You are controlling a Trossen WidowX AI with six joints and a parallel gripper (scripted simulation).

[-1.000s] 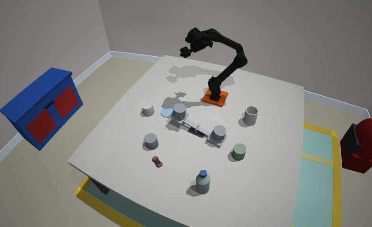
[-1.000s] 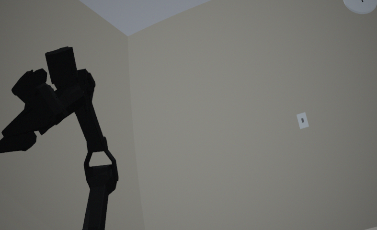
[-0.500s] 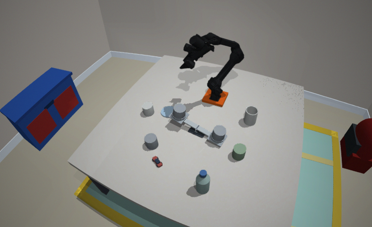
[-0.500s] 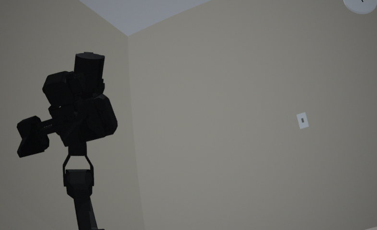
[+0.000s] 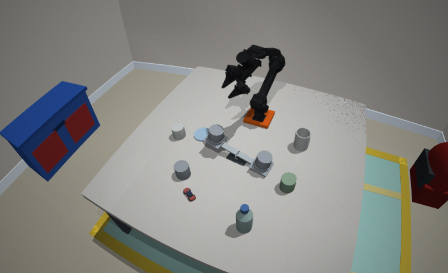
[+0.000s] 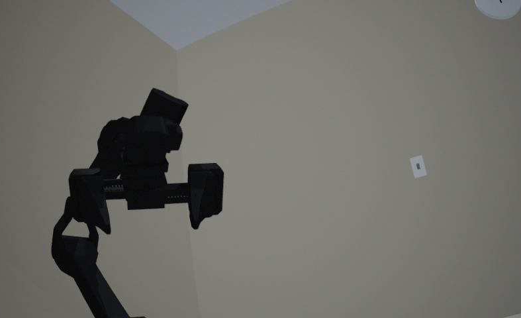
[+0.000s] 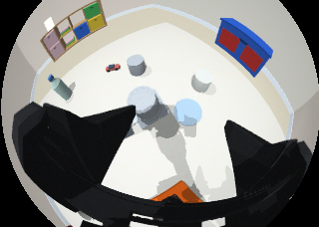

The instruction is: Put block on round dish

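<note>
Now: gripper tip 140 mm short of the grey block, 250 mm to the right of it and 230 mm above it. Round my gripper tip: pale blue round dish 50 mm ahead, 120 mm to the right, 270 mm below; white cylinder 120 mm ahead, 260 mm to the right, 230 mm below; green cylinder 190 mm ahead, 380 mm to the left, 230 mm below.
</note>
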